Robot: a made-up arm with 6 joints.
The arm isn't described. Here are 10 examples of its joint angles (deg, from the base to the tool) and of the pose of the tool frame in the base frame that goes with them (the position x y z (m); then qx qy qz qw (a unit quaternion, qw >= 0)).
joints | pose
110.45 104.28 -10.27 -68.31 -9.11 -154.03 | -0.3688 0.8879 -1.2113 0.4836 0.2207 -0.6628 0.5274
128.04 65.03 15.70 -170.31 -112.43 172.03 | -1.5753 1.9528 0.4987 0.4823 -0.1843 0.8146 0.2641
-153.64 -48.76 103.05 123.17 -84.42 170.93 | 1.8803 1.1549 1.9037 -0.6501 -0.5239 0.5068 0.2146
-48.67 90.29 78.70 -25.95 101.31 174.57 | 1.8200 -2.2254 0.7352 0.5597 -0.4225 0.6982 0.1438
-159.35 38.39 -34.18 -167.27 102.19 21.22 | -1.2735 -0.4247 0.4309 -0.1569 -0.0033 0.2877 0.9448
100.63 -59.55 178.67 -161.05 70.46 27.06 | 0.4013 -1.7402 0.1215 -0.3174 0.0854 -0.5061 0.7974
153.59 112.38 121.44 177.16 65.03 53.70 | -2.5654 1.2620 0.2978 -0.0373 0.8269 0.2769 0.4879
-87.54 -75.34 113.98 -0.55 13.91 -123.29 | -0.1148 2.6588 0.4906 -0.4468 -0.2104 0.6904 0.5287
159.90 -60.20 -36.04 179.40 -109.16 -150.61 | 0.0045 0.0009 2.1832 0.8567 -0.2501 0.3371 0.2998
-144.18 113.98 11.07 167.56 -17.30 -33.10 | -1.0504 -0.7392 -1.5114 0.0585 0.7375 -0.0560 0.6705
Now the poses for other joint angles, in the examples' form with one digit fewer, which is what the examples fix.
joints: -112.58 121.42 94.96 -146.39 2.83 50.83
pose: -1.088 -2.598 -0.639 0.528 -0.508 -0.651 0.202
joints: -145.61 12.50 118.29 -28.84 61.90 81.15
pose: 0.172 0.241 3.259 0.725 0.337 0.383 0.463
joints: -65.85 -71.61 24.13 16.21 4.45 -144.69
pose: -0.591 1.332 2.618 0.305 -0.587 0.426 0.617
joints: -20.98 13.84 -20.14 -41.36 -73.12 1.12
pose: 1.613 -0.456 1.145 0.459 0.679 0.022 0.573
